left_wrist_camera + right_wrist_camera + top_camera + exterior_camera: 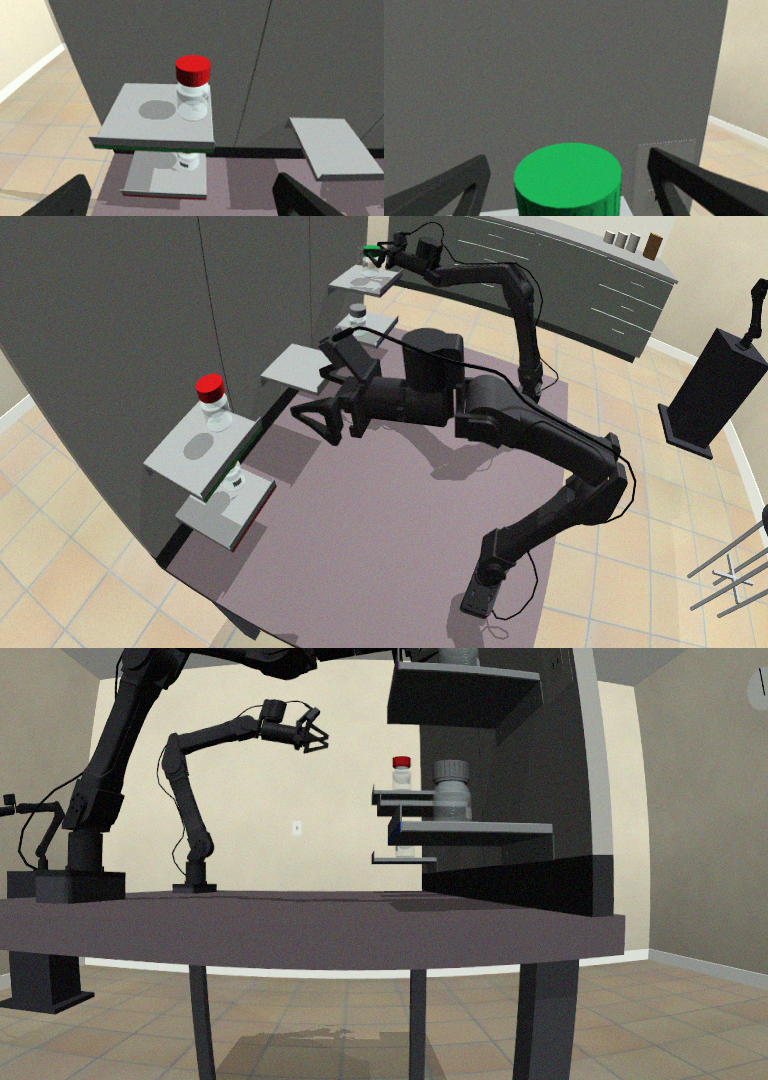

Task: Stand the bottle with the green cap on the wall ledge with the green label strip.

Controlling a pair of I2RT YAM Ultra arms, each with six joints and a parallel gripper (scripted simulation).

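Right now my right hand is 6 cm above the green-capped bottle. The rest, counted from my right hand: grey-capped bottle (25 cm below, 9 cm to the left); then red-capped bottle (77 cm to the left, 6 cm below, 1 cm ahead).
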